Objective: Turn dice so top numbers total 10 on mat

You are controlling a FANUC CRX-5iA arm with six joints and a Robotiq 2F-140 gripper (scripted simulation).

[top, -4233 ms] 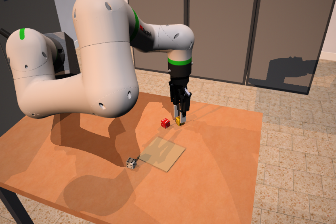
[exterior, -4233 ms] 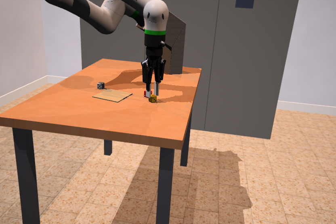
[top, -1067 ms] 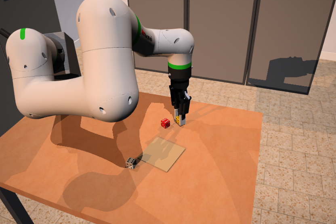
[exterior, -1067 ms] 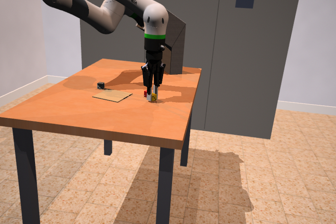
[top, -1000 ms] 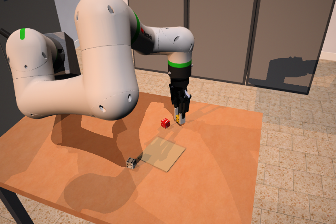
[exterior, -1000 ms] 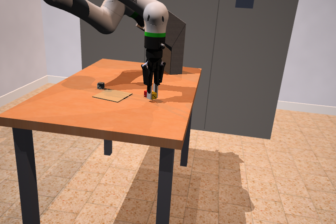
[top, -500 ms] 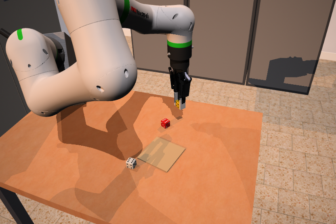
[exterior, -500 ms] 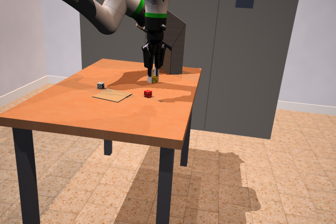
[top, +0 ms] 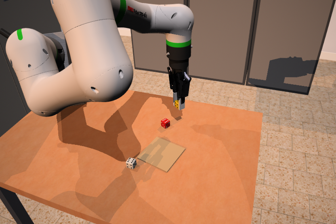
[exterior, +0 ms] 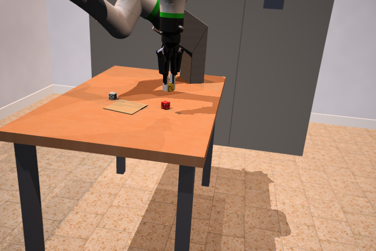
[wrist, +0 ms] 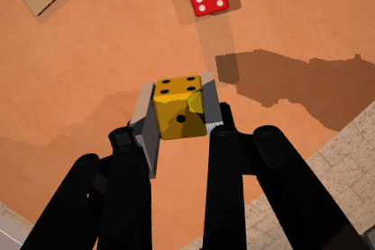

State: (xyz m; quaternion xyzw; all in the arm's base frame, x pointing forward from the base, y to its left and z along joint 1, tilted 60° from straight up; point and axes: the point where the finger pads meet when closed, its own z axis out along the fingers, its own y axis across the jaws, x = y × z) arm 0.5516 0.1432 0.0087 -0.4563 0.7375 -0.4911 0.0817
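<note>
My gripper is now 4 cm past the tan mat, 19 cm to the left of it and 13 cm above it. Also, from my hand: white die 14 cm behind, 27 cm to the right, 12 cm below; yellow die 2 cm below; red die 6 cm behind, 2 cm to the right, 12 cm below.
</note>
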